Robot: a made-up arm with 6 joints.
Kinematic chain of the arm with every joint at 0, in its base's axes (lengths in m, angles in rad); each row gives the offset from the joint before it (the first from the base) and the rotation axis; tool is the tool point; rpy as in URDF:
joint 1: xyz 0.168 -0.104 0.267 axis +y
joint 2: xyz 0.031 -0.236 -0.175 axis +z
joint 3: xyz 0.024 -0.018 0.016 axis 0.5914 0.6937 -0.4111
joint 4: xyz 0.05 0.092 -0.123 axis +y
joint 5: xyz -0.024 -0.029 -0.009 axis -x
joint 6: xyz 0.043 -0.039 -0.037 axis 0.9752 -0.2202 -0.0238
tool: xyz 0.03 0.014 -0.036 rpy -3.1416 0 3.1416
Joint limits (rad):
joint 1: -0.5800..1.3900
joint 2: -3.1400..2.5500
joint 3: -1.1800..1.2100
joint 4: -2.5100..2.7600
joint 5: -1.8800..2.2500
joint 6: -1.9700..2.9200
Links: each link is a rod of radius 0.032 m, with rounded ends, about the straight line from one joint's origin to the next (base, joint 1, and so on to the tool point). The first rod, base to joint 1, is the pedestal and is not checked.
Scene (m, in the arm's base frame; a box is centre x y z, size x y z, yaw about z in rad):
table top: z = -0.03
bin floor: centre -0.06 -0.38 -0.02 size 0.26 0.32 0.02 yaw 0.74
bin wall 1: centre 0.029 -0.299 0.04 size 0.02 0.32 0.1 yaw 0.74
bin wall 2: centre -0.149 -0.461 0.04 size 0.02 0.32 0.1 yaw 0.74
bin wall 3: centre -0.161 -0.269 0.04 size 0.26 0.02 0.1 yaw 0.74
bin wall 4: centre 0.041 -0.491 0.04 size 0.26 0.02 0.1 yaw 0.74
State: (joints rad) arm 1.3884 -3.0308 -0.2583 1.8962 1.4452 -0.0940
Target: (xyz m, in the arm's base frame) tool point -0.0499 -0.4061 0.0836
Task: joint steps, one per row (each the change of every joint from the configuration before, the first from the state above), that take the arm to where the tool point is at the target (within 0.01 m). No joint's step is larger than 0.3 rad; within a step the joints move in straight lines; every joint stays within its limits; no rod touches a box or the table.
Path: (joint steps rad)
1: -0.0625 -0.0273 0.2847 0.0317 -0.0864 0.0872
2: -0.0626 -0.0273 0.2847 0.0316 -0.0865 0.0873
3: -0.0625 -0.0273 0.2846 0.0317 -0.0864 0.0872
4: -0.0626 -0.0273 0.2847 0.0316 -0.0865 0.0872

